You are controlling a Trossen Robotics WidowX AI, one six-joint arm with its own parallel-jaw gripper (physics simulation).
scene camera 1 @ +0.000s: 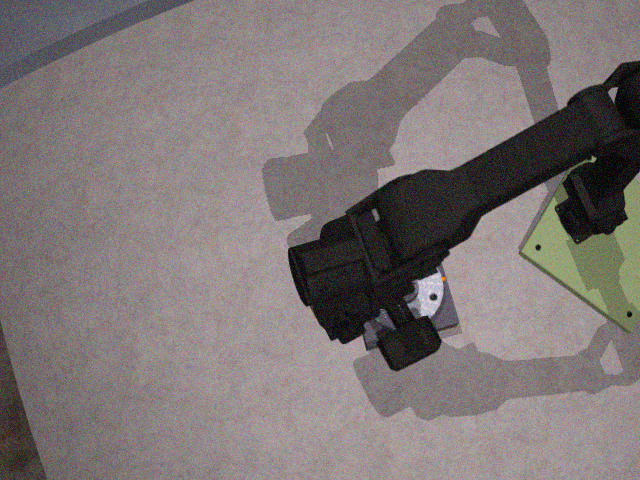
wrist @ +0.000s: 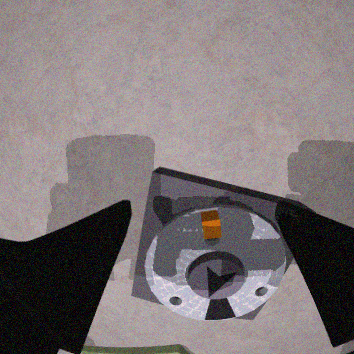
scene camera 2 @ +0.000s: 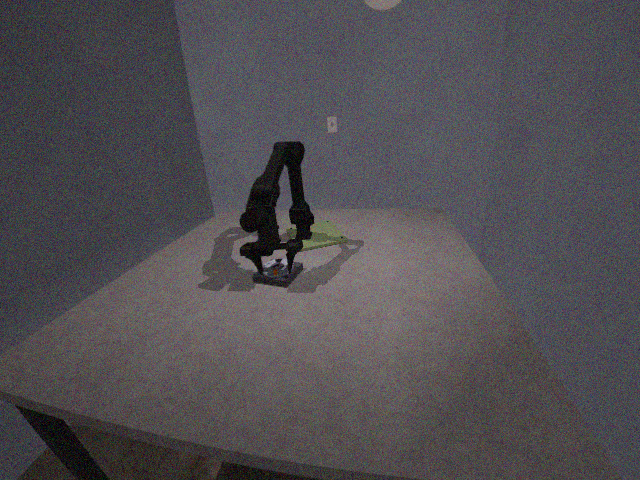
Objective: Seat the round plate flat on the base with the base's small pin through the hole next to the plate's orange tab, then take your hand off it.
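Pixels of known places: gripper, fingertip midpoint: (scene camera 1: 368, 314) (wrist: 205, 208) (scene camera 2: 275, 273); arm's base at its link origin: (scene camera 1: 581, 216) (scene camera 2: 303, 235).
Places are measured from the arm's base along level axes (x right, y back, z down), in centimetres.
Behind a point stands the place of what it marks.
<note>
The white round plate (scene camera 1: 431, 284) @(x 2.1, y -25.8, z -1.4 cm) (scene camera 2: 268, 264) @(x 7.4, y -26.9, z -0.7 cm) (wrist: 167, 285) @(x 0.0, y -28.0, z -1.2 cm) lies over the dark square base (scene camera 1: 450, 316) @(x -2.6, y -25.4, z -0.1 cm) (scene camera 2: 272, 281) @(x 3.8, y -35.6, z 0.8 cm) (wrist: 143, 270) @(x -2.2, y -28.2, z -0.1 cm). Its orange tab (scene camera 2: 275, 271) @(x 2.7, y -34.3, z -2.1 cm) (wrist: 211, 226) @(x 2.9, y -34.1, z -2.4 cm) is on the far side of the plate's centre opening in the wrist view. The hole next to the tab and the base's small pin cannot be made out. Two other holes and a black wedge show on the plate's near side. Whether the plate lies fully flat is unclear. My gripper (scene camera 2: 276, 272) @(x 2.6, y -34.8, z -1.6 cm) (wrist: 205, 208) @(x 2.6, y -34.8, z -1.6 cm) is open and empty, low over the base, one finger on either side of the plate. In scene camera 1 the arm hides much of both.
A green board (scene camera 1: 555, 273) @(x -5.0, y -8.4, z 0.9 cm) (scene camera 2: 325, 240) @(x -9.6, y -3.9, z 0.7 cm) (wrist: 135, 350) @(x -6.5, y -8.0, z 1.7 cm) with dark holes lies by the arm's foot. A small orange mark (scene camera 1: 443, 279) @(x 2.1, y -23.7, z -0.2 cm) shows at the plate's edge in scene camera 1. A dark arrow (wrist: 218, 281) @(x 3.8, y -29.1, z -1.7 cm) shows inside the plate's centre opening. Arm shadows cross the table.
</note>
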